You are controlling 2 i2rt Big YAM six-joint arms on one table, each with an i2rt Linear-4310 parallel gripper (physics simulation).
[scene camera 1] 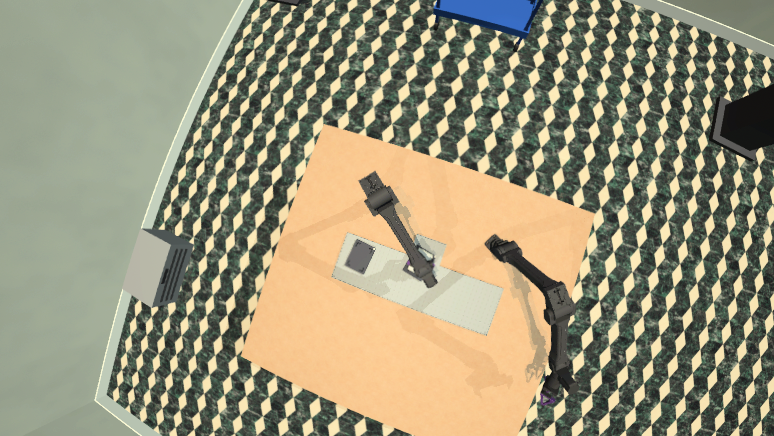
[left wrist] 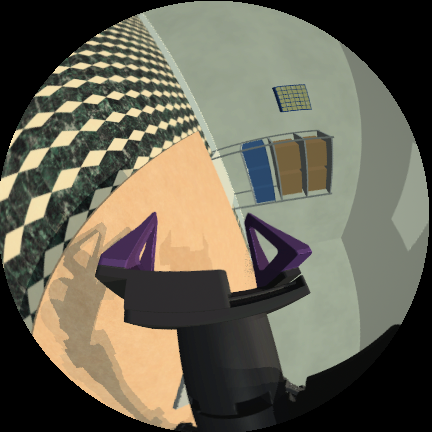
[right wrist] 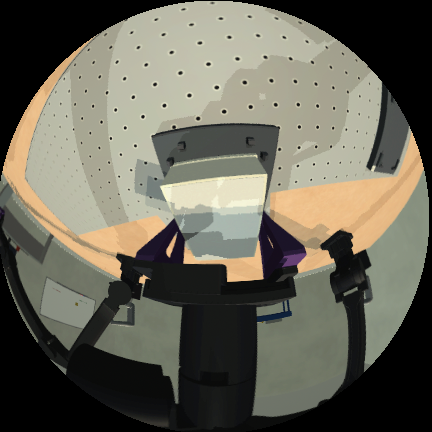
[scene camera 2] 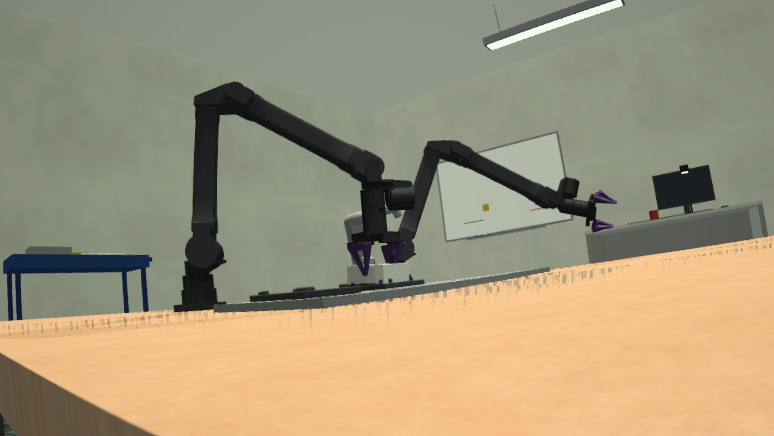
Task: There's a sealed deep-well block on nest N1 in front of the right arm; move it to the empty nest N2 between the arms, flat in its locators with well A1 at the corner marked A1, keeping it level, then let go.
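Places are measured from the left arm's base along level axes (x ahead, y left, z up), in millimetres.
Where they show: left gripper, between the fingertips: point(scene camera 1: 543, 398) point(left wrist: 202, 216) point(scene camera 2: 615, 214); right gripper, between the fingertips: point(right wrist: 219, 211); left arm's base, origin of its link: point(scene camera 1: 496, 246) point(right wrist: 133, 260); right arm's base, origin of its link: point(right wrist: 336, 238) point(scene camera 2: 200, 310).
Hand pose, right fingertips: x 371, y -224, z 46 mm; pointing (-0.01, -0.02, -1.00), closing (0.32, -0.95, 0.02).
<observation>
Things, the pixels of their centre, and the offset from my right fingertips. Level surfaces: height alone.
- white sealed deep-well block, middle of its body: point(right wrist: 219, 217) point(scene camera 2: 377, 273) point(scene camera 1: 420, 262) dx -4, dy -1, dz +5 mm
- dark nest N1, middle of its body: point(right wrist: 219, 193) point(scene camera 2: 381, 284) point(scene camera 1: 419, 263) dx +7, dy +1, dz -22 mm
- grey perforated board, height of its surface: dz -33 mm
- empty dark nest N2, middle of its body: point(scene camera 2: 303, 292) point(scene camera 1: 360, 256) dx +229, dy -243, dz -24 mm
- orange table, height of its surface: dz -46 mm
The white sealed deep-well block point(right wrist: 217, 189) point(scene camera 2: 373, 272) point(scene camera 1: 424, 253) stands upright on the dark nest N1 point(right wrist: 217, 139), on the grey perforated board point(scene camera 1: 465, 309) point(right wrist: 201, 60). My right gripper point(right wrist: 219, 211) point(scene camera 2: 376, 254) reaches down over the block, its purple fingers pressed against the block's two sides. The empty dark nest N2 point(scene camera 1: 359, 255) point(right wrist: 388, 132) lies flat farther along the board. My left gripper point(left wrist: 202, 216) point(scene camera 2: 601, 211) point(scene camera 1: 549, 398) is open and empty. It hangs in the air past the table's edge, far from the board.
The orange table point(scene camera 1: 378, 368) carries both arm bases. Off the table stand a blue table point(scene camera 1: 481, 13) point(scene camera 2: 75, 263), a grey cabinet point(scene camera 1: 156, 266) and a grey counter point(scene camera 2: 671, 233) with a monitor. A shelf rack point(left wrist: 332, 165) shows on the wall in the left wrist view.
</observation>
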